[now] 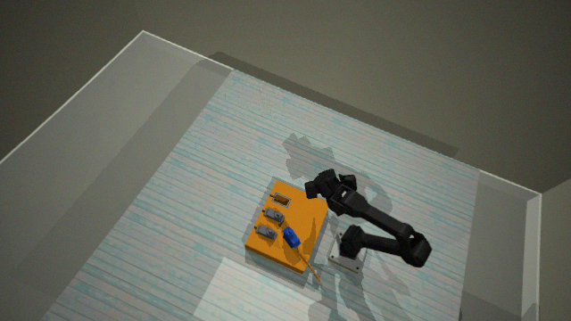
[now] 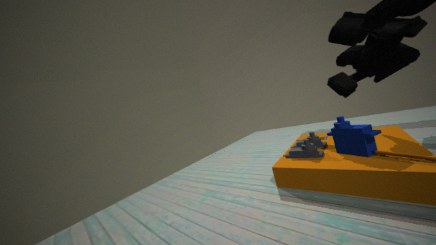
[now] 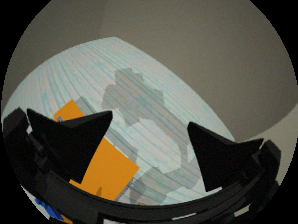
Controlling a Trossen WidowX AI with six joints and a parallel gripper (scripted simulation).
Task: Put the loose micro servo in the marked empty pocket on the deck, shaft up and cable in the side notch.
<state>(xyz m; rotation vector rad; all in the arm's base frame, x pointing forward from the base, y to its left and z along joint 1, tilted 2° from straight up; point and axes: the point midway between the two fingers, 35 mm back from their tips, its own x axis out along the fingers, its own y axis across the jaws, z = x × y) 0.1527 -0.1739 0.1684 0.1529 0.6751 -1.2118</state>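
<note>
Now: the orange deck 19 cm to the left of my gripper tip, 14 cm below it and 5 cm ahead of it.
</note>
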